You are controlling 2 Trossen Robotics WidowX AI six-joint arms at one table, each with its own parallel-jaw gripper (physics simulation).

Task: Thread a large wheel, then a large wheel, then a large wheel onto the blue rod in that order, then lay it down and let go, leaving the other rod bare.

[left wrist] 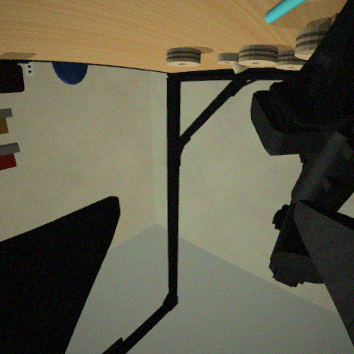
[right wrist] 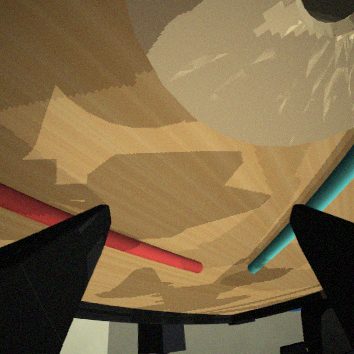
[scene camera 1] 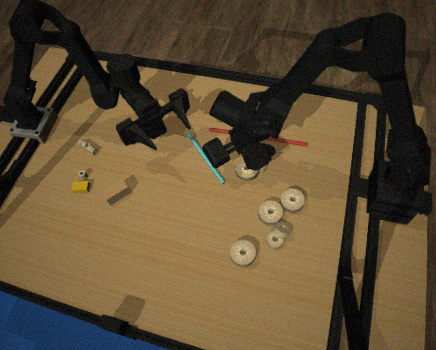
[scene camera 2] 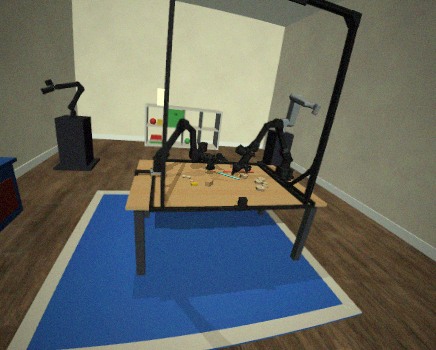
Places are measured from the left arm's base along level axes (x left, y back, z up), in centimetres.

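Pixels of known places: left gripper, fingertip midpoint: [left wrist: 207, 206] [scene camera 1: 173, 138] [scene camera 2: 225, 162]; right gripper, fingertip midpoint: [right wrist: 201, 213] [scene camera 1: 229, 148] [scene camera 2: 233, 173]; left arm's base, origin of the base link: [scene camera 1: 30, 120] [scene camera 2: 157, 170]; right arm's base, origin of the base link: [scene camera 1: 400, 182] [scene camera 2: 285, 167].
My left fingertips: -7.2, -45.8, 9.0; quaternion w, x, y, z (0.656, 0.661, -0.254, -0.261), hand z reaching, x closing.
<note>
Ahead of a thing's pixels: the offset from my left fingertips to its top centre, as dx, dy, dz.
The blue rod @[+3.7, -5.6, -11.7] [scene camera 1: 213, 168] [left wrist: 285, 9] [right wrist: 272, 250] lies bare on the table. The red rod [scene camera 1: 292, 142] [right wrist: 155, 256] lies bare behind it, partly hidden by the right arm in scene camera 1. One large wheel @[+0.7, -16.8, -9.8] [scene camera 1: 245, 171] [right wrist: 225, 85] lies flat right of the blue rod, partly covered by the right gripper. Three more large wheels @[-9.7, -23.8, -10.6] [scene camera 1: 271, 212] @[-5.8, -28.6, -10.6] [scene camera 1: 292, 200] @[-20.4, -19.0, -10.6] [scene camera 1: 243, 252] lie flat nearer the front. My right gripper [scene camera 1: 237, 156] [right wrist: 201, 213] is open and empty, low between the blue rod and the nearest large wheel. My left gripper [scene camera 1: 172, 138] [left wrist: 207, 206] is open and empty, above the table left of the blue rod.
Two small wheels @[-15.9, -25.6, -11.3] [scene camera 1: 275, 239] @[-13.6, -26.9, -9.5] [scene camera 1: 283, 228] lie among the large ones. A yellow block @[-9.8, +24.2, -11.1] [scene camera 1: 80, 187], a brown block @[-10.1, +14.1, -9.6] [scene camera 1: 120, 195], a small ring @[-6.4, +24.9, -10.9] [scene camera 1: 82, 174] and a pale cylindrical piece @[+2.3, +26.7, -10.8] [scene camera 1: 88, 146] lie on the left. The two grippers are close together; black frame rails edge the table.
</note>
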